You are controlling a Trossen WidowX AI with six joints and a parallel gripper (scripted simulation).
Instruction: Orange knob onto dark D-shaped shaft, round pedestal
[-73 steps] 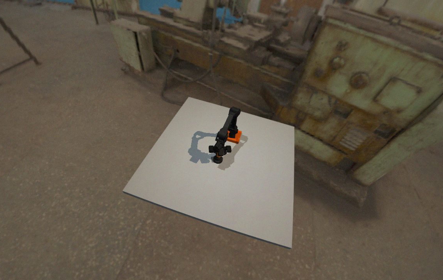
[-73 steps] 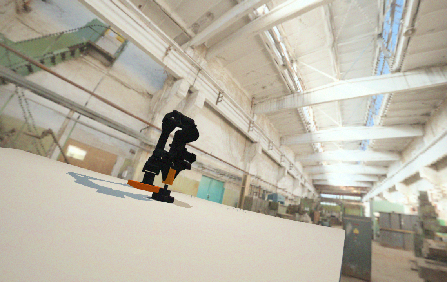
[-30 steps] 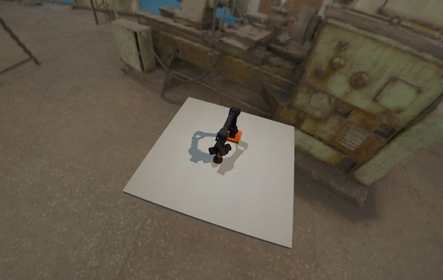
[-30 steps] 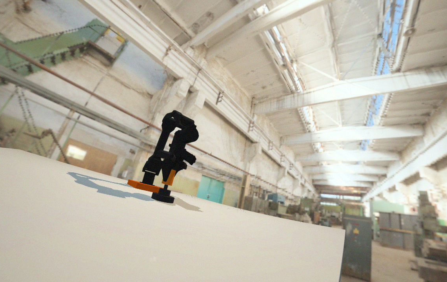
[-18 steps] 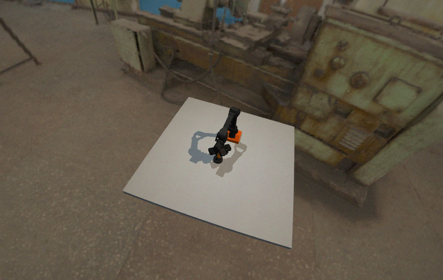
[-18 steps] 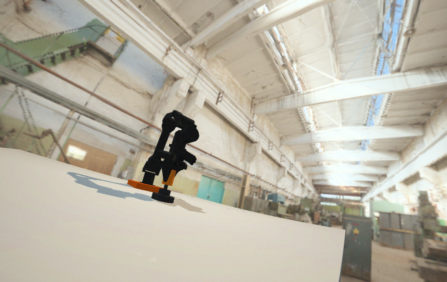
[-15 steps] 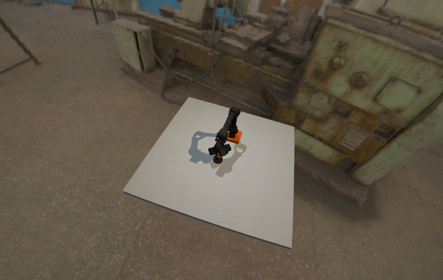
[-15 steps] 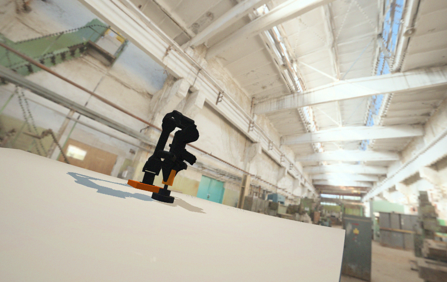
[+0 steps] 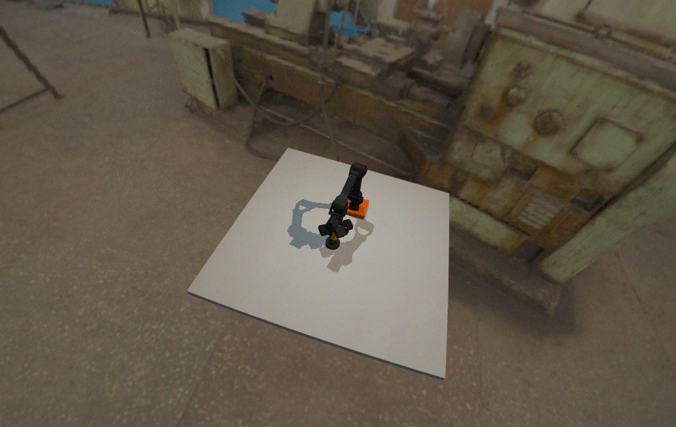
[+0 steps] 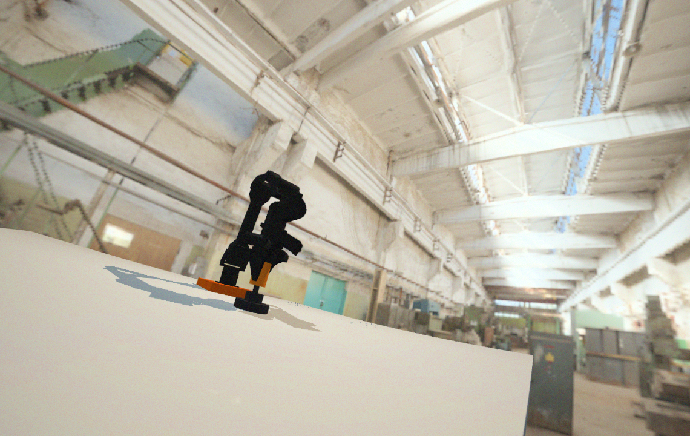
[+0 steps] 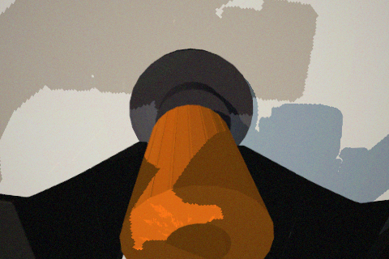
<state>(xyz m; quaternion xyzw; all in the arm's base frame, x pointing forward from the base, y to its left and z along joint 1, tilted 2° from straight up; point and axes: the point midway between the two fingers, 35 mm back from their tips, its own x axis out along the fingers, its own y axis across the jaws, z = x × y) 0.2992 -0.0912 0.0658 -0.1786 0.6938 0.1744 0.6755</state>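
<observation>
The orange knob is 20 mm above my gripper tip. The rest, counted from my gripper tip: dark round pedestal 40 mm below.
</observation>
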